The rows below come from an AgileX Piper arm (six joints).
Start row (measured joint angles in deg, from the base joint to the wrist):
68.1 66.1 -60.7 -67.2 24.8 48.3
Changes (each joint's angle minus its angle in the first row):
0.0 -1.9 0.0 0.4 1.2 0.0
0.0 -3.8 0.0 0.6 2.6 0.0
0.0 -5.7 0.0 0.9 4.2 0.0
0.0 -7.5 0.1 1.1 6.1 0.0
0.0 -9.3 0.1 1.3 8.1 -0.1
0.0 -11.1 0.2 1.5 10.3 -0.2
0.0 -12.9 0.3 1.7 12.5 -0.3
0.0 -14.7 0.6 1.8 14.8 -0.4
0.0 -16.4 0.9 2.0 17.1 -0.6
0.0 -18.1 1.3 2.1 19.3 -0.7
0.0 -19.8 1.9 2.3 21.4 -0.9
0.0 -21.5 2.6 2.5 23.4 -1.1
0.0 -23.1 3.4 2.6 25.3 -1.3
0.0 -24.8 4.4 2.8 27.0 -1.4
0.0 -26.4 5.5 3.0 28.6 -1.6
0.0 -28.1 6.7 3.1 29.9 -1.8
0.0 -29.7 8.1 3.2 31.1 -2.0
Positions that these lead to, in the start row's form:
68.1 64.2 -60.7 -66.8 26.0 48.3
68.1 62.3 -60.7 -66.6 27.4 48.3
68.1 60.4 -60.7 -66.3 29.0 48.3
68.1 58.6 -60.6 -66.1 30.9 48.3
68.1 56.8 -60.6 -65.9 32.9 48.2
68.1 55.0 -60.5 -65.7 35.1 48.1
68.1 53.2 -60.4 -65.5 37.3 48.0
68.1 51.4 -60.1 -65.4 39.6 47.9
68.1 49.7 -59.8 -65.2 41.9 47.7
68.1 48.0 -59.4 -65.1 44.1 47.6
68.1 46.3 -58.8 -64.9 46.2 47.4
68.1 44.6 -58.1 -64.7 48.2 47.2
68.1 43.0 -57.3 -64.6 50.1 47.0
68.1 41.3 -56.3 -64.4 51.8 46.9
68.1 39.7 -55.2 -64.2 53.4 46.7
68.1 38.0 -54.0 -64.1 54.7 46.5
68.1 36.4 -52.6 -64.0 55.9 46.3

